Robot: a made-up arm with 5 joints.
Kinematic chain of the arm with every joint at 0, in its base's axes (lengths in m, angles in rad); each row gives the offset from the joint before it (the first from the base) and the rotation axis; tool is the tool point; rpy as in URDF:
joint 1: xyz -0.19 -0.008 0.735 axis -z
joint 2: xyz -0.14 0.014 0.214 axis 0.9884 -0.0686 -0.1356
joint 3: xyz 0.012 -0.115 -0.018 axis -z
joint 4: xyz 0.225 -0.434 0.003 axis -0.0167 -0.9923 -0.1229
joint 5: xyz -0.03 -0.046 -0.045 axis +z
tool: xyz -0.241 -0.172 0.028 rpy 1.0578 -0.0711 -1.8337
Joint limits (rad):
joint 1: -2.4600..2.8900
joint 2: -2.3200..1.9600
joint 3: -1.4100..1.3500
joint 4: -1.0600..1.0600
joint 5: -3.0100..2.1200
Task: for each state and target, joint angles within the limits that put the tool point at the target. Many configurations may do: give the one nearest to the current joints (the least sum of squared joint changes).
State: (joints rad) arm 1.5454 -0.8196 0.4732 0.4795 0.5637
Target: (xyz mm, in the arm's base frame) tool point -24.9 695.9 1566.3
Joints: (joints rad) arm 2.2811 -1.1380 1.1390 0.4221 0.9794
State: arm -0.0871 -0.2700 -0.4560 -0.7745 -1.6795
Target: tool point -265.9 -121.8 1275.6
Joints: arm 0.4023 -0.8901 -0.0075 -0.6719 -1.6381
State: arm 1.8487 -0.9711 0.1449 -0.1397 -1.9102
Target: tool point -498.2 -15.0 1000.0
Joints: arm 1.6952 -0.2665 0.1635 -0.0167 -2.1892
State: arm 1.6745 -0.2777 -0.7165 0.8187 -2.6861
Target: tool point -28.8 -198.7 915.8
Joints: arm 1.5039 -0.5096 -1.1762 0.6812 -2.6661
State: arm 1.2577 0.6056 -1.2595 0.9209 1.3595
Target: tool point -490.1 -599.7 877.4
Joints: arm 1.5647 0.9627 -1.0688 1.0600 1.8018
